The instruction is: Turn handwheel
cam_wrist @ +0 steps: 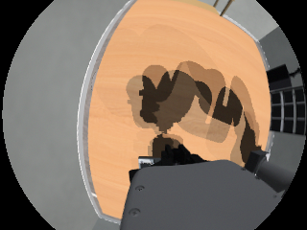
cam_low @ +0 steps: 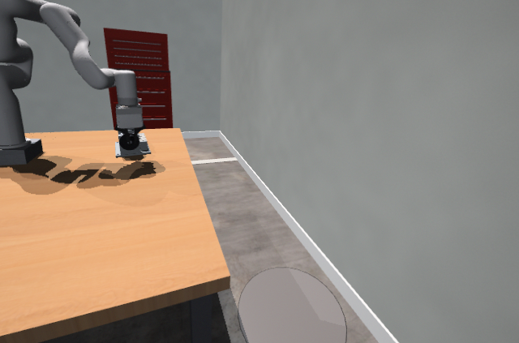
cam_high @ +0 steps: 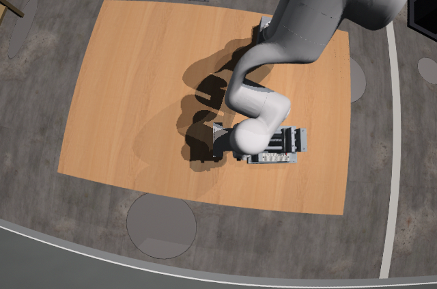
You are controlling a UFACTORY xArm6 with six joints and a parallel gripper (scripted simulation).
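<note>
Now: hand 2 cm to the right of the black handwheel, 1 cm past it and 1 cm above it. Round my hand: stop (18 cm to the left, 6 cm behind, 1 cm below).
</note>
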